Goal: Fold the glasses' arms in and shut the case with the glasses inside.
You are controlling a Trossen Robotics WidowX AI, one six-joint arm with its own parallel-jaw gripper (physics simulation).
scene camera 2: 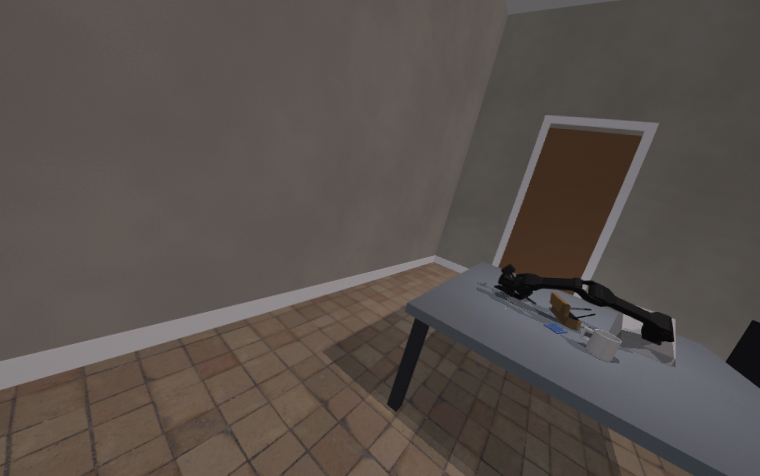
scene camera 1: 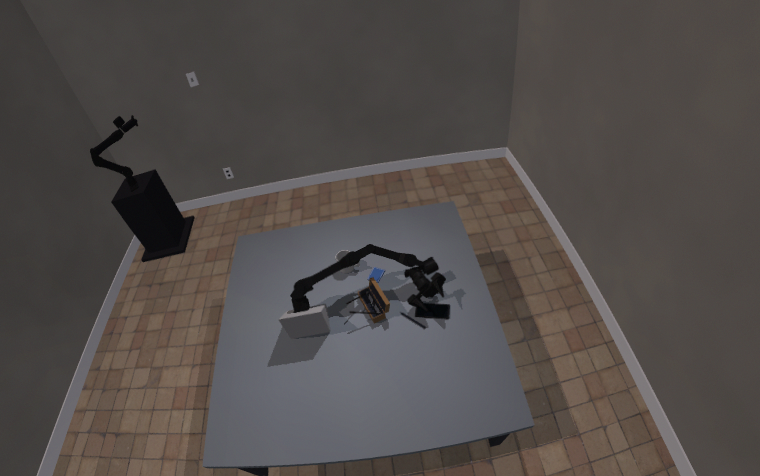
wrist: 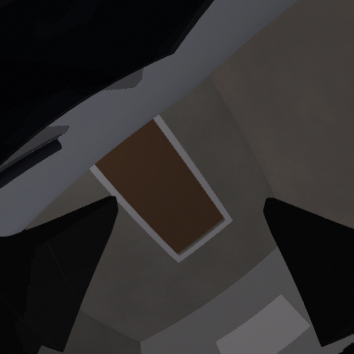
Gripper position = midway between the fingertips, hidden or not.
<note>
My gripper [scene camera 1: 435, 304] is open, with nothing in its grasp. Also in view: a flat black object [wrist: 60, 60].
My gripper shows as well in the wrist view [wrist: 191, 204].
</note>
